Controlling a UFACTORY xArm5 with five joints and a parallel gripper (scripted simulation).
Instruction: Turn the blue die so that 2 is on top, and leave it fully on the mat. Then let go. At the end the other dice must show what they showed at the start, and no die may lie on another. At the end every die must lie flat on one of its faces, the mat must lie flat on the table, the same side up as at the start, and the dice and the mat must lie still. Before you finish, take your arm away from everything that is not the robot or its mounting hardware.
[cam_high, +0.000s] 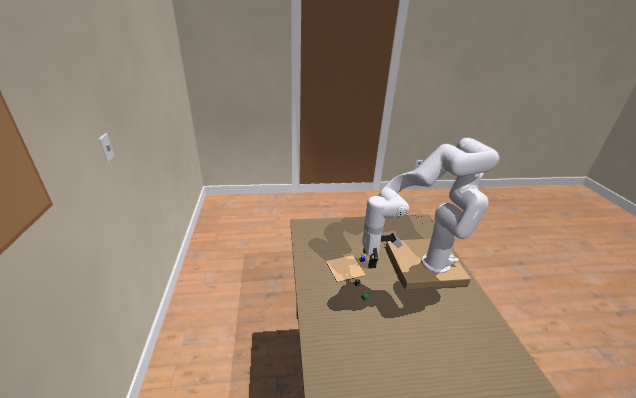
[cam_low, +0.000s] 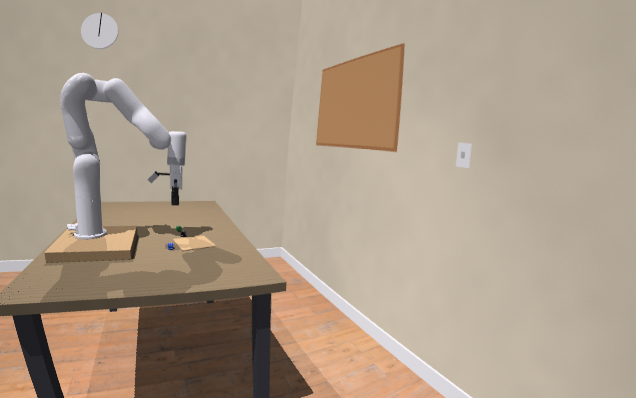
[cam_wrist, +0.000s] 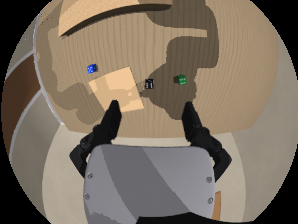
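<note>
Right now my hand is 160 mm to the left of the blue die, 150 mm above it and 20 mm past it. The rest, counted from my hand: green die 150 mm below, 80 mm to the left, 20 mm ahead; black die 150 mm below, 30 mm ahead, 10 mm to the right; tan mat 150 mm below, 110 mm to the right, 70 mm ahead.
</note>
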